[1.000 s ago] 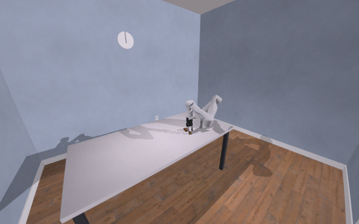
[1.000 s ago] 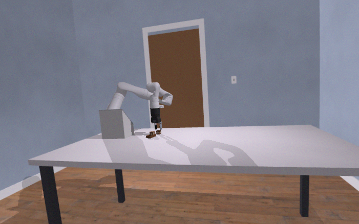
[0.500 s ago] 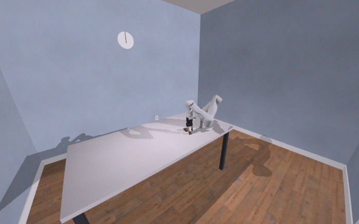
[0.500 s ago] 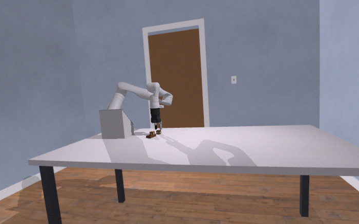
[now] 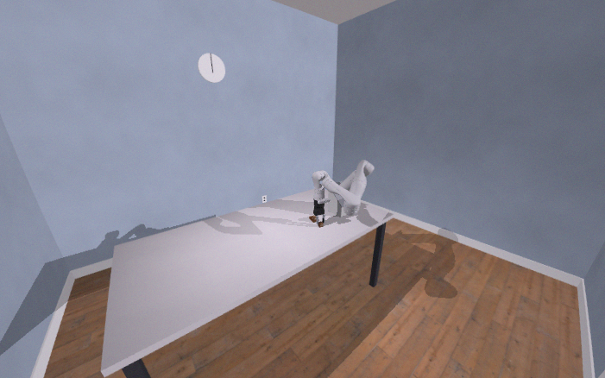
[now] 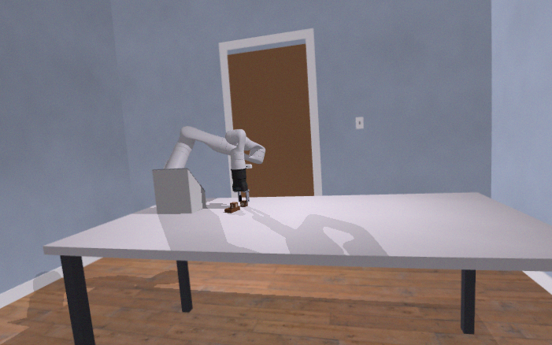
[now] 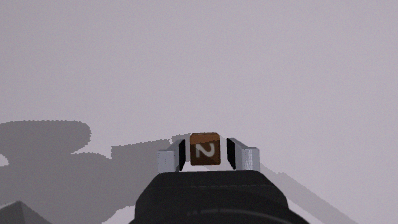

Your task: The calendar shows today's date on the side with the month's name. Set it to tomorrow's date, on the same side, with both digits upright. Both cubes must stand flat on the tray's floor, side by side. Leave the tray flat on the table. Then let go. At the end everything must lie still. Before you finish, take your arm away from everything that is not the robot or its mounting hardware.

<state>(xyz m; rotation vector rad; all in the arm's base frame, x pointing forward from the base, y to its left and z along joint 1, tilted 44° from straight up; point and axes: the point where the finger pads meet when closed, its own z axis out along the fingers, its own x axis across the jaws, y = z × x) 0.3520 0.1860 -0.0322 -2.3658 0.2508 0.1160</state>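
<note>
Now: the brown cube 30 mm below my hand.
</note>
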